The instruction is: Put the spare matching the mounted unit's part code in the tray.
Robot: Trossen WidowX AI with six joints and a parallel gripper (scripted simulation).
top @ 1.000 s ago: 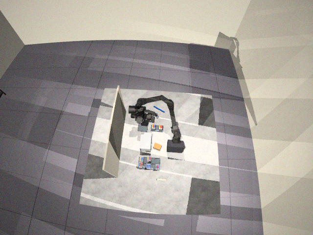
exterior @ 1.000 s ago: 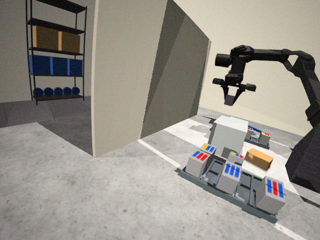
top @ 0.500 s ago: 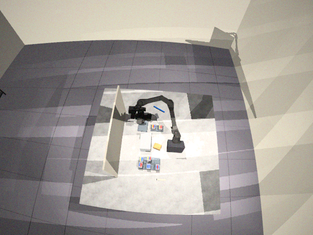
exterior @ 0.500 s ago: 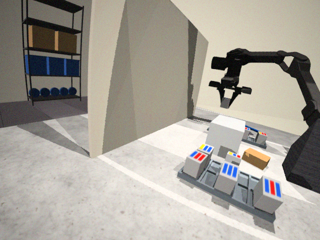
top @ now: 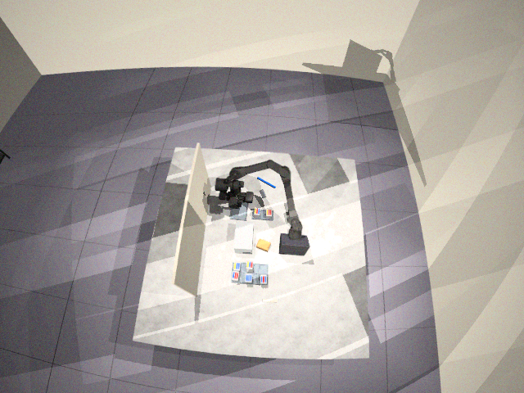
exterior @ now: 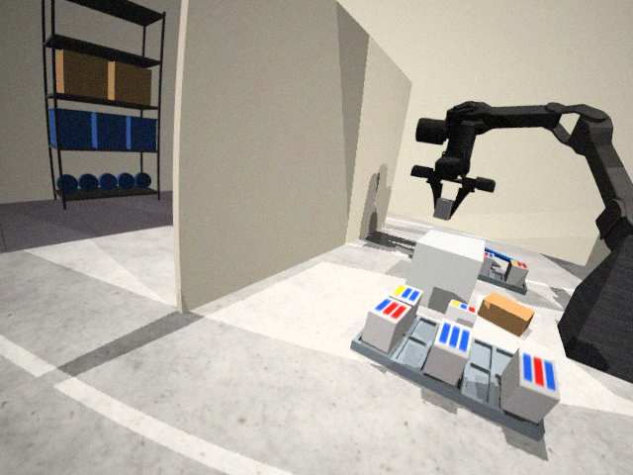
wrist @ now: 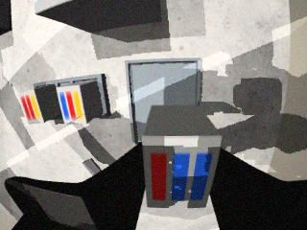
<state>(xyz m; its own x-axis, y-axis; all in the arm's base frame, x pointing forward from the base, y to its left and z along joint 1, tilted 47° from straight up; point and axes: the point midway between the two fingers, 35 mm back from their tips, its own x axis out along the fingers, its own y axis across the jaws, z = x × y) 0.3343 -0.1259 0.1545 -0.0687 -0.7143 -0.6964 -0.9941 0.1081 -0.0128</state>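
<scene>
Right now the tray is 1 cm behind my gripper tip and 11 cm below it. Round my gripper tip: grey mounted unit (5 cm behind, 20 cm to the left, 6 cm below); then blue marker pen (17 cm behind, 21 cm to the right, 11 cm below); then holder (15 cm behind, 2 cm to the left, 11 cm below).
</scene>
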